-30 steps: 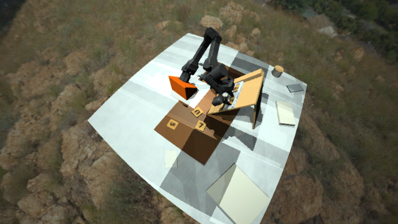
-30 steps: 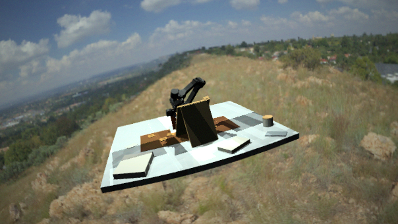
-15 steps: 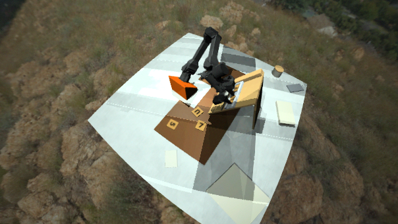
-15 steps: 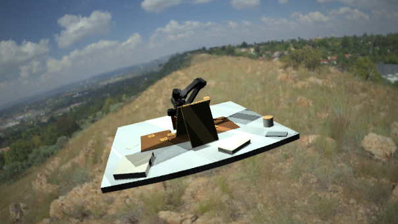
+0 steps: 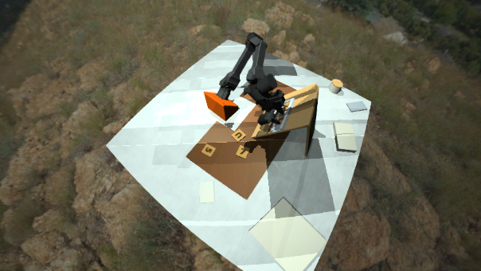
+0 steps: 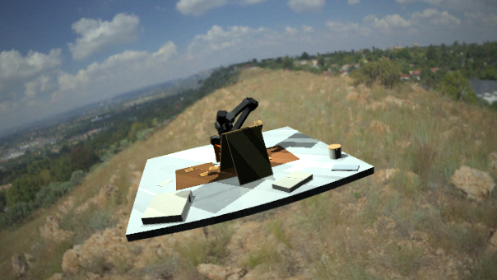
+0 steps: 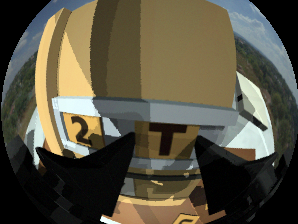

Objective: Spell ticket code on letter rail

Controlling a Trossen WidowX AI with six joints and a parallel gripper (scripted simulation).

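Now: the ticket 80 mm behind my gripper tip, 50 mm to the left of it and 80 mm below it. From my gripper tip the other things lie so: cream block 310 mm ahead, 280 mm to the left, 150 mm below; brown mat 170 mm behind, 20 mm to the right, 160 mm below; pale card 50 mm behind, 470 mm to the right, 160 mm below.
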